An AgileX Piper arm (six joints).
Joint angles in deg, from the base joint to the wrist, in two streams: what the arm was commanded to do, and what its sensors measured. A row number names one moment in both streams.
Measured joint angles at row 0:
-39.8, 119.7, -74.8, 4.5, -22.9, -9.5
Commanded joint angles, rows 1 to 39:
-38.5, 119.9, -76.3, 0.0, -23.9, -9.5
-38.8, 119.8, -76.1, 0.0, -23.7, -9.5
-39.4, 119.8, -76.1, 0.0, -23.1, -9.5
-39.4, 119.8, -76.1, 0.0, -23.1, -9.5
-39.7, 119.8, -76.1, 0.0, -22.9, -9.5
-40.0, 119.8, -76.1, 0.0, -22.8, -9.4
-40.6, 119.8, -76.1, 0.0, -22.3, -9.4
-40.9, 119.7, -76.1, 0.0, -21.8, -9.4
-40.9, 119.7, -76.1, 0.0, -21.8, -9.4
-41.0, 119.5, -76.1, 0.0, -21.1, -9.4
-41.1, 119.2, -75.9, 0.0, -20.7, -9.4
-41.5, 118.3, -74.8, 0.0, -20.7, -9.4
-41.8, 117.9, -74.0, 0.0, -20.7, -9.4
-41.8, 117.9, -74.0, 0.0, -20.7, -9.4
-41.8, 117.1, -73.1, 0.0, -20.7, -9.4
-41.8, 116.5, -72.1, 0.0, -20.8, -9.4
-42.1, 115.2, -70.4, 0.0, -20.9, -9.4
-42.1, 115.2, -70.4, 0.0, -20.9, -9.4
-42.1, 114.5, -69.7, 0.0, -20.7, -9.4
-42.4, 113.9, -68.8, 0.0, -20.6, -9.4
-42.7, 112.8, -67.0, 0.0, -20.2, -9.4
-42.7, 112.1, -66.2, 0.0, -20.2, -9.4
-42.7, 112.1, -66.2, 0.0, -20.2, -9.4
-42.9, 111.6, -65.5, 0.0, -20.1, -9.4
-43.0, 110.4, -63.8, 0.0, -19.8, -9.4
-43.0, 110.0, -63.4, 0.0, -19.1, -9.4
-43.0, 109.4, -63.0, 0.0, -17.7, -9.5
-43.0, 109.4, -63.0, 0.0, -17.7, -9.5
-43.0, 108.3, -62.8, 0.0, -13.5, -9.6
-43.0, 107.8, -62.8, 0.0, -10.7, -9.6
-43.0, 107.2, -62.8, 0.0, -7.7, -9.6
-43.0, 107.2, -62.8, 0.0, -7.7, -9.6
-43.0, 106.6, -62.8, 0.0, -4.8, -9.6
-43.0, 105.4, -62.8, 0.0, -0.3, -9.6
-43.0, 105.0, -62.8, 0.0, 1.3, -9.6
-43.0, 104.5, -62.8, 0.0, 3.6, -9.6
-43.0, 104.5, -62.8, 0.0, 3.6, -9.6
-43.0, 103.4, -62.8, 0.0, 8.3, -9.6
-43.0, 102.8, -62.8, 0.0, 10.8, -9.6
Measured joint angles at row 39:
-42.8, 104.7, -62.8, 0.3, 4.4, -9.4
